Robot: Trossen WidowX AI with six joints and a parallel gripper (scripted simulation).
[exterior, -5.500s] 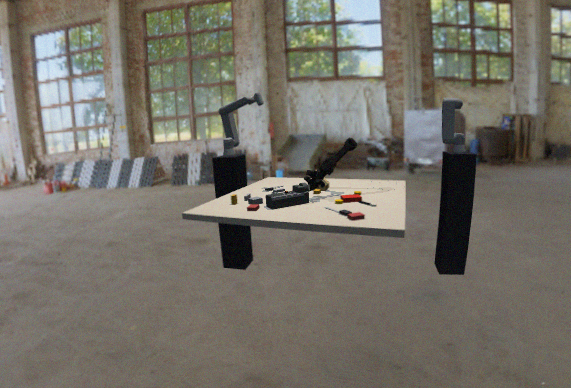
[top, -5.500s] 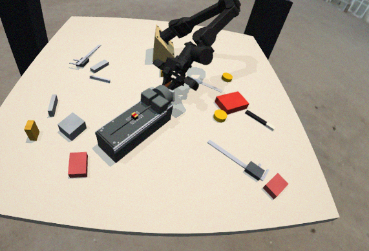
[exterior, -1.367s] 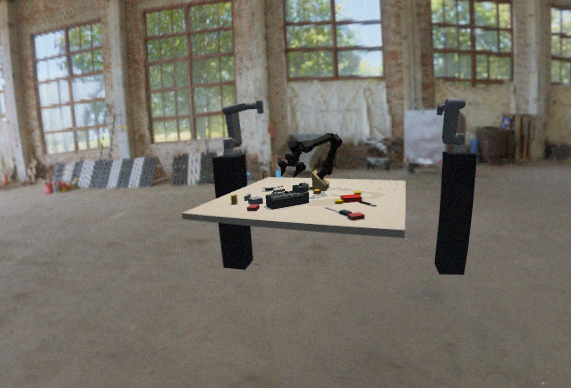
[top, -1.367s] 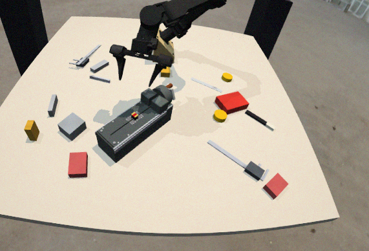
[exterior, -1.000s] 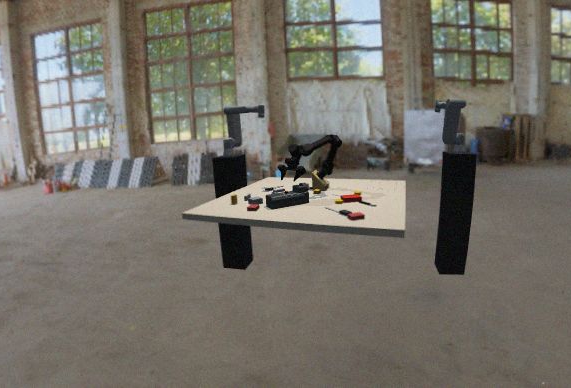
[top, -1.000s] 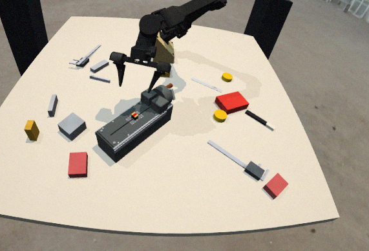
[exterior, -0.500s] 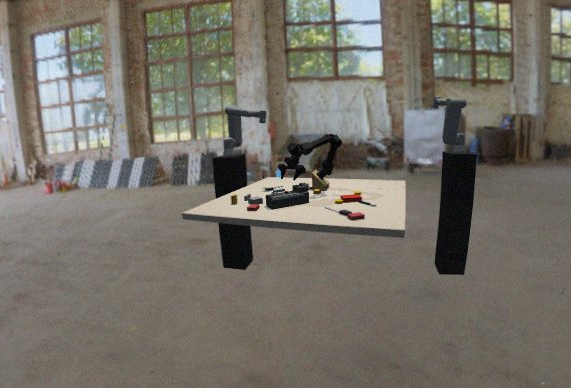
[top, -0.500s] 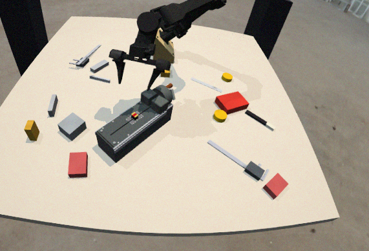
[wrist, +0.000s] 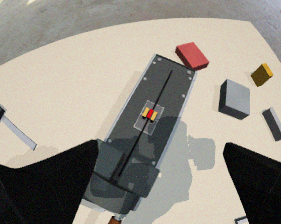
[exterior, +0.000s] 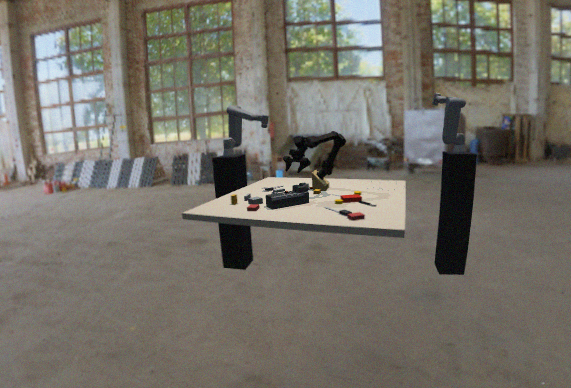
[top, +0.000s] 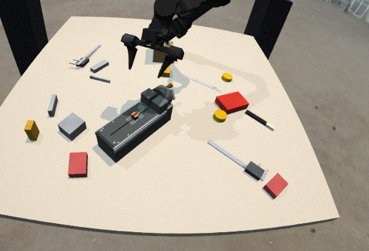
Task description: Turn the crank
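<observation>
Now: gripper tip 60 mm past the crank, 90 mm to the right of it and 120 mm above it. Round my gripper tip: brown handle: 80 mm behind, 90 mm to the left, 120 mm below; grey cube: 40 mm ahead, 240 mm to the right, 180 mm below; red pointer: 60 mm ahead, 30 mm to the right, 120 mm below.
</observation>
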